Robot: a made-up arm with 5 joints. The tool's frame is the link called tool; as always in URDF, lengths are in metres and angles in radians.
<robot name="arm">
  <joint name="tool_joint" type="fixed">
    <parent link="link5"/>
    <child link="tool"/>
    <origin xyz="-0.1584 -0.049 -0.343" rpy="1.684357 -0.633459 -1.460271"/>
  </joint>
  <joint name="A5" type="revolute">
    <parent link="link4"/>
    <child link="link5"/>
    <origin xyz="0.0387 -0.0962 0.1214"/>
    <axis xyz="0 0 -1"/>
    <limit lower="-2.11" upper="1.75" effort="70" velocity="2.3"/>
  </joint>
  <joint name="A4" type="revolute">
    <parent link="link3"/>
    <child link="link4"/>
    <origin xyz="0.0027 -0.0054 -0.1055"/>
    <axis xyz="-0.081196 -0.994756 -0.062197"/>
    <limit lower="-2.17" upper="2.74" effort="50" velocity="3"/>
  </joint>
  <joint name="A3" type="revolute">
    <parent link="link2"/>
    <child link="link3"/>
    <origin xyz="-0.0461 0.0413 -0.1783"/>
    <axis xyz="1 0 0"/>
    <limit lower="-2.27" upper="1.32" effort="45" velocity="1.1"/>
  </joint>
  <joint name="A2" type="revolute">
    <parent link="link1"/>
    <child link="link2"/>
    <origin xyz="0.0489 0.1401 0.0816"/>
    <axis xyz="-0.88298 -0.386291 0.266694"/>
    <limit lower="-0.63" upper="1.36" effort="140" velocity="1.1"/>
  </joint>
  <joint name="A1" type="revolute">
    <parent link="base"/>
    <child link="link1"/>
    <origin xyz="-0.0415 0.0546 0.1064"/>
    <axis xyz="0 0 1"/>
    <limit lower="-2.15" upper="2.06" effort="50" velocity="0.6"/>
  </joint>
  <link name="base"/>
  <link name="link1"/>
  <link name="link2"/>
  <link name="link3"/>
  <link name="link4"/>
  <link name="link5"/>
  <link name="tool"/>
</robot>
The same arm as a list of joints. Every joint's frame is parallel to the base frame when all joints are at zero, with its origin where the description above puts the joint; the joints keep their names.
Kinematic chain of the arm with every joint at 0, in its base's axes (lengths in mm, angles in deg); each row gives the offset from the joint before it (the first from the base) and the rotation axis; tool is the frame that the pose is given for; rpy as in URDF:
A1: xyz -41.5 54.6 106.4 axis +z
A2: xyz 48.9 140.1 81.6 axis -0.88298 -0.386291 0.266694
A3: xyz -46.1 41.3 -178.3 axis +x
A4: xyz 2.7 -5.4 -105.5 axis -0.081196 -0.994756 -0.062197
A5: xyz 38.7 -96.2 121.4 axis -z
tool: xyz -158.4 -49.0 -343.0 rpy 96.51 -36.29 -83.67
Joint limits (deg, base to tool): -123.19..118.03 -36.10..77.92 -130.06..75.63 -124.33..156.99 -120.89..100.27

